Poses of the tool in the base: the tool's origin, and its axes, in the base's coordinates. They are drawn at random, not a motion.
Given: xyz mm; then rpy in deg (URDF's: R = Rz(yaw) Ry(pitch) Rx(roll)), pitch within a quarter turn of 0, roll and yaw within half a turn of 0.
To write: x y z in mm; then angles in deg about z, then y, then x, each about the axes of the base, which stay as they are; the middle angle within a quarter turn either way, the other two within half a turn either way. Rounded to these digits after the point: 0 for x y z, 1 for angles.
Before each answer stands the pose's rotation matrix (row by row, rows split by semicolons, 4 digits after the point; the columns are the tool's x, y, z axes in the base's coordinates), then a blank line. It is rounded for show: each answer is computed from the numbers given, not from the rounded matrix.
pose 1, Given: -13, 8, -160, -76.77, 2.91, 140.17
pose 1, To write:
-0.7670 -0.1086 -0.6324; 0.6397 -0.2074 -0.7401; -0.0508 -0.9722 0.2286

-13, 8, -160, 171.9, -39.2, 72.8
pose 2, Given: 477, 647, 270, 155.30, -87.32, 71.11
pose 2, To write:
0.0151 0.7244 0.6892; 0.0442 -0.6891 0.7234; 0.9989 0.0195 -0.0425

477, 647, 270, -88.8, 43.6, -93.4
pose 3, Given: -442, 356, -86, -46.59, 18.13, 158.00
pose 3, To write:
-0.8812 -0.0478 -0.4704; 0.3560 -0.7219 -0.5935; -0.3112 -0.6904 0.6531

-442, 356, -86, 176.9, -28.1, 42.3
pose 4, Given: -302, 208, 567, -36.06, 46.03, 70.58
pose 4, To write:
0.2308 -0.9033 -0.3617; 0.6548 -0.1308 0.7444; -0.7197 -0.4087 0.5613

-302, 208, 567, 75.7, -21.2, -53.0
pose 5, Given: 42, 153, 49, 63.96, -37.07, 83.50
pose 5, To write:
0.0903 -0.4975 0.8628; 0.7928 -0.4884 -0.3646; 0.6028 0.7169 0.3503

42, 153, 49, 79.7, 59.6, 46.2
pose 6, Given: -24, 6, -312, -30.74, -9.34, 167.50
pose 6, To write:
-0.9634 -0.2670 0.0256; 0.2136 -0.8212 -0.5292; 0.1623 -0.5044 0.8481

-24, 6, -312, 164.5, 1.5, 32.0
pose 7, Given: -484, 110, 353, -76.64, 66.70, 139.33
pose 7, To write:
-0.3000 0.5272 -0.7950; 0.2578 -0.7576 -0.5996; -0.9184 -0.3848 0.0914

-484, 110, 353, -119.6, -52.7, 81.3
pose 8, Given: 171, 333, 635, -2.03, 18.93, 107.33
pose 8, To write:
-0.2818 -0.9506 -0.1304; 0.9030 -0.3087 0.2989; -0.3244 -0.0335 0.9453

171, 333, 635, 106.5, -7.5, -17.5
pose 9, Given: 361, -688, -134, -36.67, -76.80, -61.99
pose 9, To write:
0.1072 0.9812 0.1605; -0.2016 -0.1366 0.9699; 0.9736 -0.1364 0.1832

361, -688, -134, -83.8, 9.2, -79.3
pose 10, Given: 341, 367, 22, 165.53, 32.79, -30.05
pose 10, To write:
0.7277 -0.3677 -0.5790; -0.4210 -0.9059 0.0463; -0.5416 0.2101 -0.8140

341, 367, 22, 26.8, -35.4, -176.7
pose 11, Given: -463, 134, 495, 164.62, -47.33, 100.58
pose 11, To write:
-0.1244 0.9836 0.1305; 0.6663 -0.0147 0.7456; 0.7353 0.1798 -0.6535

-463, 134, 495, -97.2, 7.5, -131.2
